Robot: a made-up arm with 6 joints.
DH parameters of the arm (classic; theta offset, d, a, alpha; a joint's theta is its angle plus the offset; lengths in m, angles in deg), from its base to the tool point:
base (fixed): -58.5 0 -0.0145 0
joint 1: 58.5 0.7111 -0.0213 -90
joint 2: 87.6 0 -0.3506 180
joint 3: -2.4 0.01 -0.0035 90
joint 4: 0 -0.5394 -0.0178 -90
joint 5: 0 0.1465 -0.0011 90
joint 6: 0 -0.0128 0.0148 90
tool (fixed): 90 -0.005 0 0
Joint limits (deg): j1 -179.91..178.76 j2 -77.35..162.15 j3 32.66..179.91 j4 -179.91..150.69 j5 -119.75..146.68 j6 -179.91..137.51
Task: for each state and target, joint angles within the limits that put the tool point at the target. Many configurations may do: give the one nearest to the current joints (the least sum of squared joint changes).
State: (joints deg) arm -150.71 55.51 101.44 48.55 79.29 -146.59
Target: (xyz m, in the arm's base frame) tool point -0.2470 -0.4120 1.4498
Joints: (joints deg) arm -113.42 44.78 91.27 58.82 73.71 -142.95
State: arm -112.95 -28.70 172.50 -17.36 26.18 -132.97
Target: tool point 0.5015 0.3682 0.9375
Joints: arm -157.22 -5.77 179.91 14.10 33.43 -137.61
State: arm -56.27 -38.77 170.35 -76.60 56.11 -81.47
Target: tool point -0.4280 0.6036 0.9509
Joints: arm -59.79 -21.66 178.74 -76.35 56.62 -82.54
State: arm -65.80 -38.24 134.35 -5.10 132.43 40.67
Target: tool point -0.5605 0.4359 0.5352
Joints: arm -51.33 -50.77 170.06 4.39 133.33 40.92
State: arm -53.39 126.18 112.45 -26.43 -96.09 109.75
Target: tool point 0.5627 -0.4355 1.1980
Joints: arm -25.90 76.25 127.51 -26.36 -93.93 111.86
